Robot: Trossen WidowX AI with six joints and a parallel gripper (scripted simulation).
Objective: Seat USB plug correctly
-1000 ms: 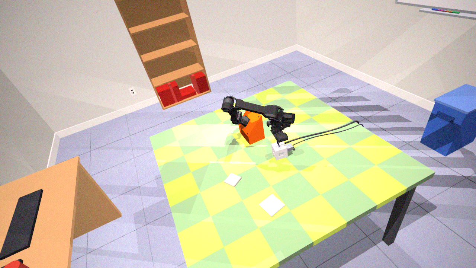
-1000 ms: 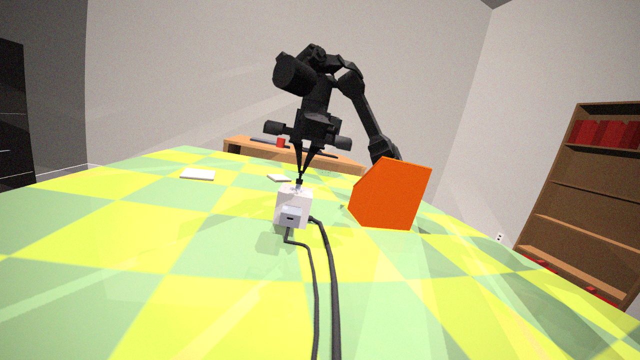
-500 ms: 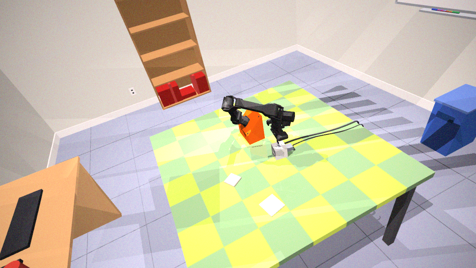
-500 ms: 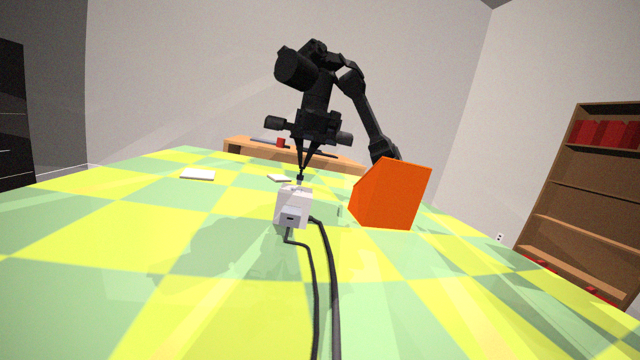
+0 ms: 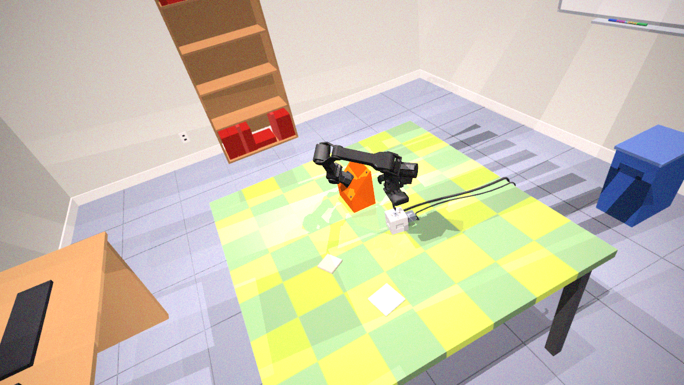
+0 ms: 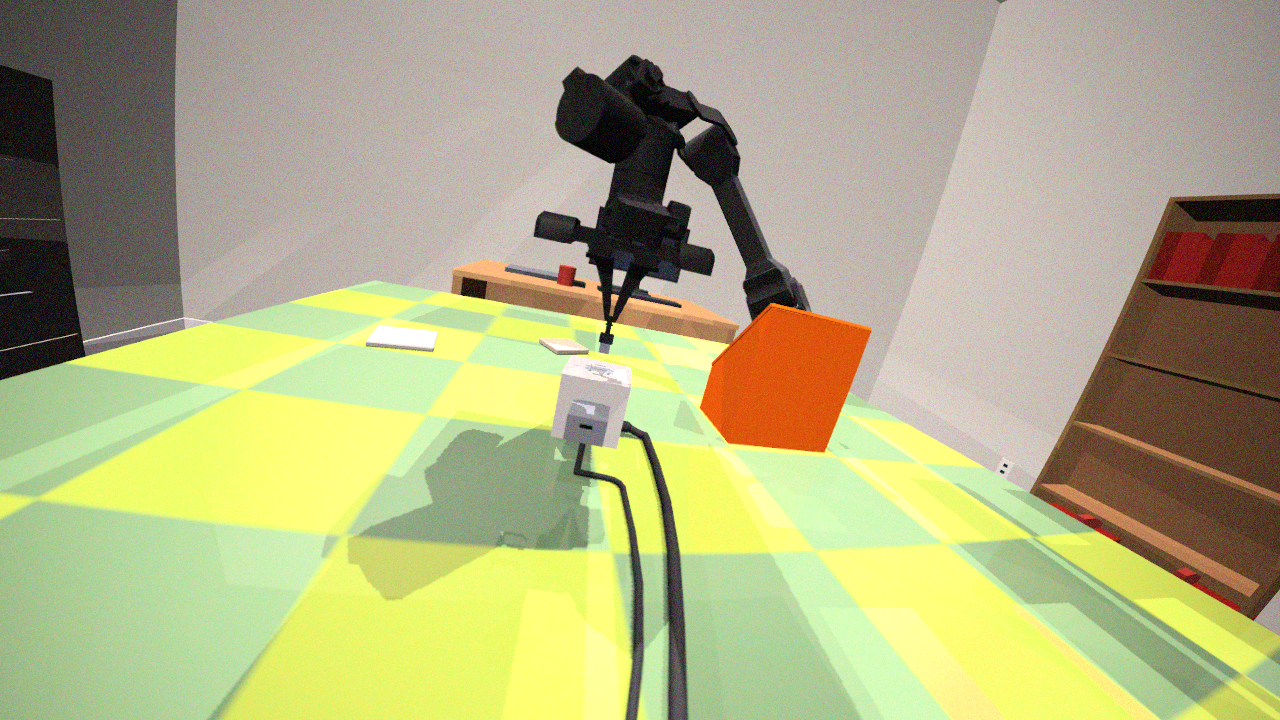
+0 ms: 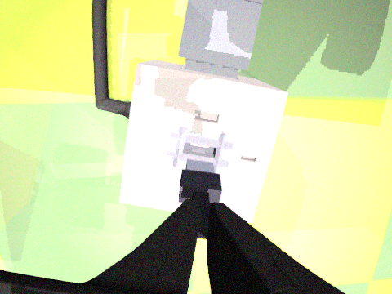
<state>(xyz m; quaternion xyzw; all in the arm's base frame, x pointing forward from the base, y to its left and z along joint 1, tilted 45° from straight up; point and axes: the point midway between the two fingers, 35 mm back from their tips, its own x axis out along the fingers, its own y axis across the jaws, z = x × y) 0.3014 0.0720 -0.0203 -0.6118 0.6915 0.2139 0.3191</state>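
The USB plug is 2 cm below my gripper tip. Also, from my gripper tip: USB socket: 6 cm below.
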